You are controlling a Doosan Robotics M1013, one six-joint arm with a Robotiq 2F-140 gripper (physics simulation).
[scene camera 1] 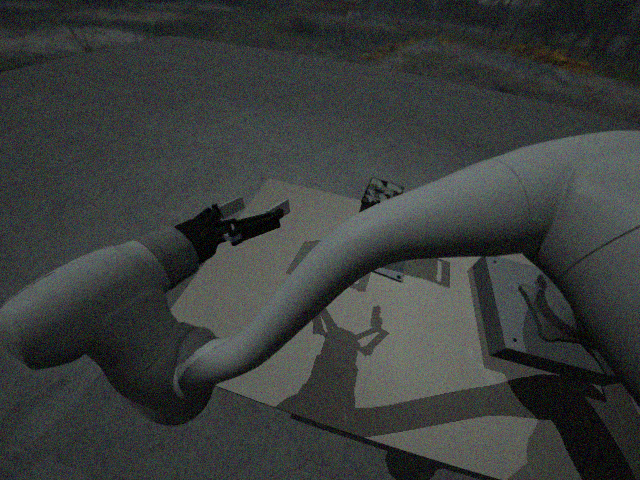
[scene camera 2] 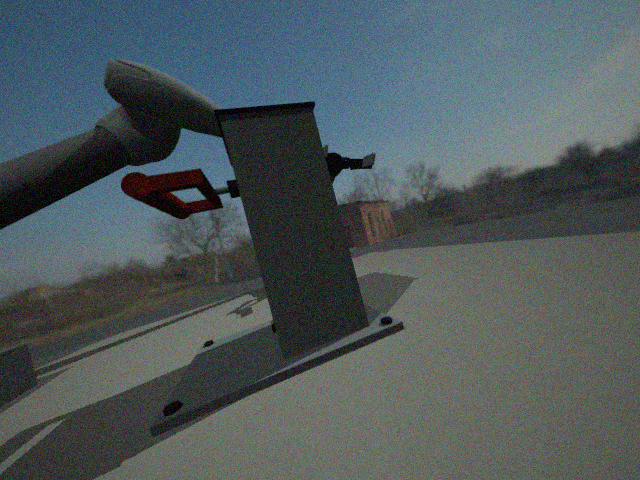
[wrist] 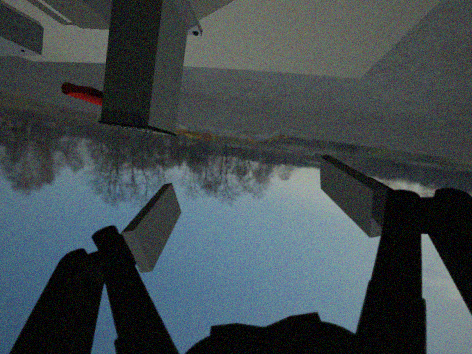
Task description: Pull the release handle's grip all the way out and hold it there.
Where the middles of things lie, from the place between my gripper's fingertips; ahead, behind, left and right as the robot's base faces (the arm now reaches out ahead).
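Taking the bolted base plate [scene camera 2: 225,370] as my reference, I find my hand well above it. The hand is also a good way to the left of the plate and well beyond it.
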